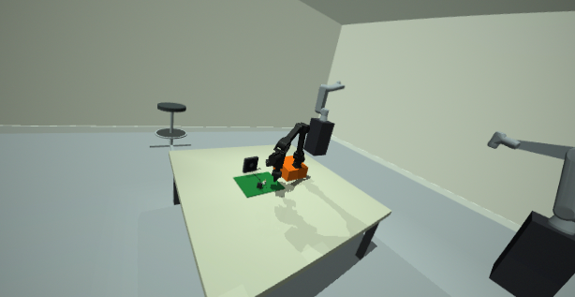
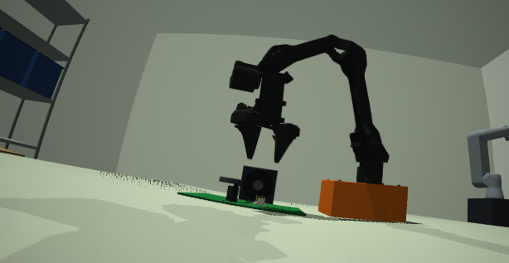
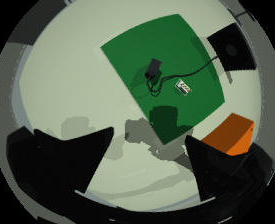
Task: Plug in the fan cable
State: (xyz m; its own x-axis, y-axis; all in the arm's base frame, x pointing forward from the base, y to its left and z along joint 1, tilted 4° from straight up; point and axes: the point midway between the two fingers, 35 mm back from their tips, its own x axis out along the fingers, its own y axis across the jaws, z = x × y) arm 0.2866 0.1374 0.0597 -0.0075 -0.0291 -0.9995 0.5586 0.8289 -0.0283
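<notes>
Now: gripper tip 8 cm short of the fan cable plug, 6 cm to the left of it and 9 cm above it. From my gripper tip the other things lie so: black fan 5 cm ahead, 29 cm to the right, 5 cm below; green board 5 cm ahead, 12 cm to the right, 12 cm below.
</notes>
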